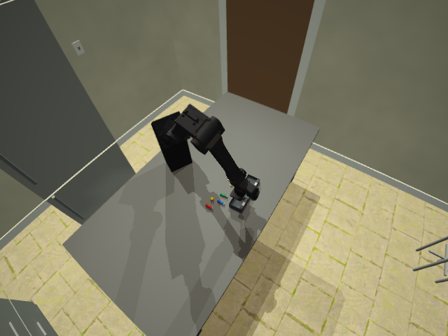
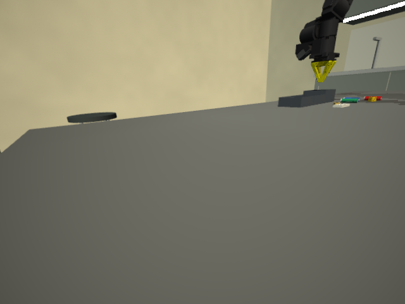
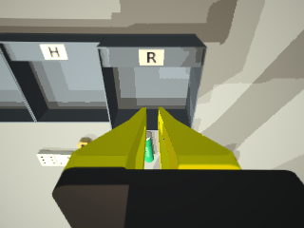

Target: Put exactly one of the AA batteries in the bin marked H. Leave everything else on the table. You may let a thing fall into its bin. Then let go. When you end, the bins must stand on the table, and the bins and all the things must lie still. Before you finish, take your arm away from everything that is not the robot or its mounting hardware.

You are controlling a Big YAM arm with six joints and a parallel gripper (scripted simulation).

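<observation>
Right now my hand is 80 mm to the right of the dark bin, 60 mm above it and 30 mm short of it. The rest, counted from my hand: blue battery 110 mm behind, 80 mm below, 10 mm to the right; then brass nut 130 mm to the left, 80 mm below, 70 mm behind; then green battery 100 mm behind, 80 mm below, 40 mm to the left.
</observation>
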